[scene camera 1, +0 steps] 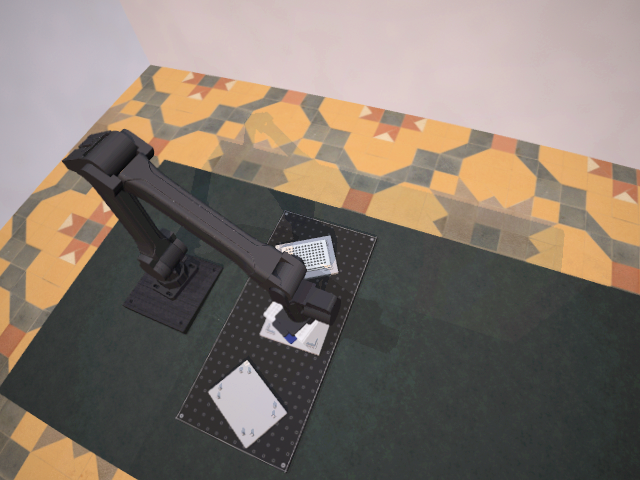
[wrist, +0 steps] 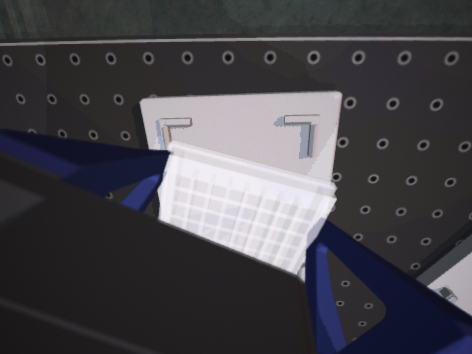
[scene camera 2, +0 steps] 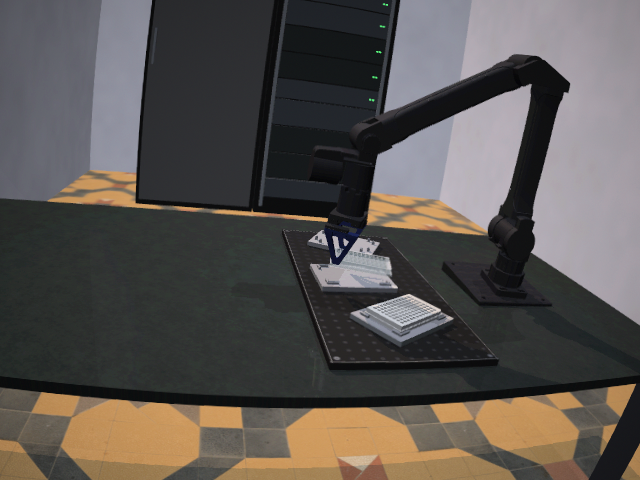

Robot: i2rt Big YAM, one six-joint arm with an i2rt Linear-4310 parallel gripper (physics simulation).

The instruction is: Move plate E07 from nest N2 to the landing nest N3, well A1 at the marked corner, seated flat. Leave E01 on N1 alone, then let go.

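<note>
Plate E07, a clear-white well plate [scene camera 1: 272, 310] [scene camera 2: 369, 263] [wrist: 240, 205], is held above the middle nest N2 [scene camera 1: 297, 346] [scene camera 2: 356, 282] [wrist: 240, 107] and is turned relative to it. My gripper [scene camera 1: 293, 324] [scene camera 2: 341, 253] [wrist: 244, 195] is shut on the plate, with a blue finger at each side. N2's corner brackets show beyond the plate in the wrist view. Landing nest N3 [scene camera 1: 247, 403] [scene camera 2: 320, 245] [wrist: 462, 272] has pins and bears no plate; its A1 mark is not readable. Plate E01 [scene camera 1: 313, 253] [scene camera 2: 405, 311] sits on nest N1 [scene camera 1: 332, 243] [scene camera 2: 400, 338]. The hand hides part of E07.
The nests stand in a row on a black perforated board [scene camera 1: 222, 356] [scene camera 2: 346, 348] [wrist: 390, 165]. The arm's base plate [scene camera 1: 175, 315] [scene camera 2: 516, 297] is beside the board on the dark green table [scene camera 1: 439, 387] [scene camera 2: 155, 310]. A server rack [scene camera 2: 267, 155] stands behind the table.
</note>
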